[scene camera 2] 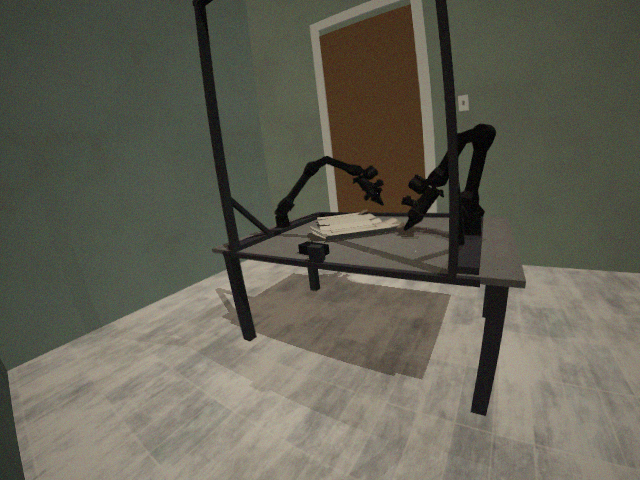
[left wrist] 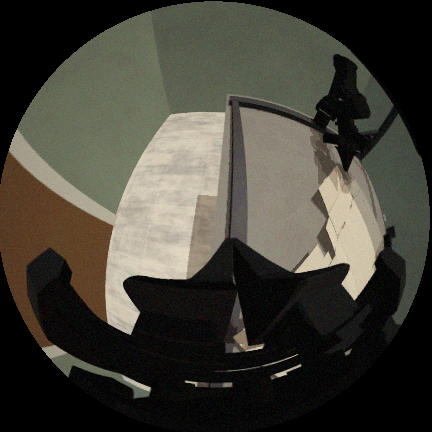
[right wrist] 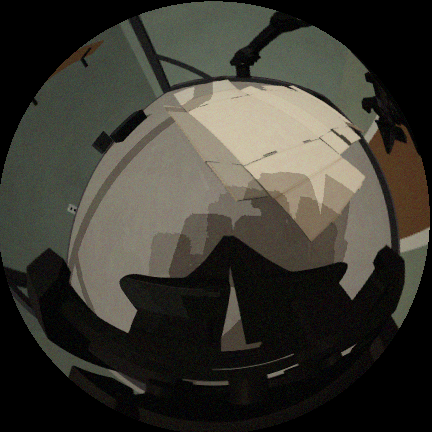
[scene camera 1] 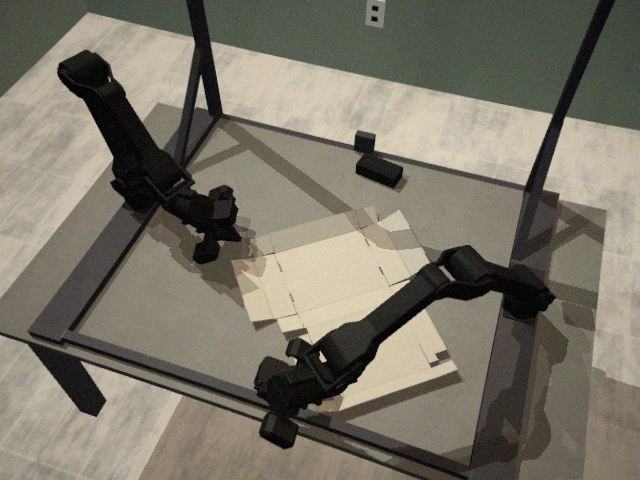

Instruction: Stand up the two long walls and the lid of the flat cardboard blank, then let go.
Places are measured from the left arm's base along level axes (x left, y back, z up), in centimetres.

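Where they show: left gripper, fingertip midpoint: [scene camera 2: 383, 204] [left wrist: 229, 242]; right gripper, fingertip midpoint: [scene camera 2: 404, 230] [left wrist: 345, 170] [right wrist: 227, 240] [scene camera 1: 240, 240]; left arm's base at its link origin: [scene camera 2: 283, 226] [right wrist: 243, 76] [scene camera 1: 520, 308]; right arm's base at its link origin: [scene camera 2: 472, 233] [left wrist: 318, 124] [scene camera 1: 140, 201].
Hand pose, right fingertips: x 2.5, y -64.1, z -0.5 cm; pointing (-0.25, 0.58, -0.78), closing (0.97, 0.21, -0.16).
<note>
Each offset is from my right fingertips to the top centre of the thing. "spot": to the spot under its first point.
The cream cardboard blank [scene camera 1: 325, 268] [scene camera 2: 346, 223] [left wrist: 345, 205] [right wrist: 240, 120] lies unfolded and turned askew on the table. Its far long wall [scene camera 1: 315, 230] lies low along the upper edge in scene camera 1. The other long wall [scene camera 1: 336, 308] is a low strip between base and lid. The lid @(spot: dx +16.5, dy +42.1, dz +0.4 cm) [scene camera 1: 395, 353] is spread toward the table front, partly under my left arm. My right gripper [scene camera 1: 238, 238] [scene camera 2: 406, 227] [left wrist: 345, 170] [right wrist: 227, 240] is shut and empty, beside the blank's left corner. My left gripper [scene camera 2: 381, 203] [left wrist: 229, 242] [right wrist: 387, 153] is shut and empty above the table front; its fingertips are hidden in scene camera 1.
A black block @(dx -32.2, dy +24.5, dz +2.1 cm) [scene camera 1: 378, 171] [scene camera 2: 313, 248] [right wrist: 128, 126] lies on the table beyond the blank, next to a small dark box @(dx -39.4, dy +18.4, dz +4.3 cm) [scene camera 1: 364, 141] [right wrist: 102, 142] at the rim. Dark frame posts rise at the sides. My left arm crosses over the blank in scene camera 1.
</note>
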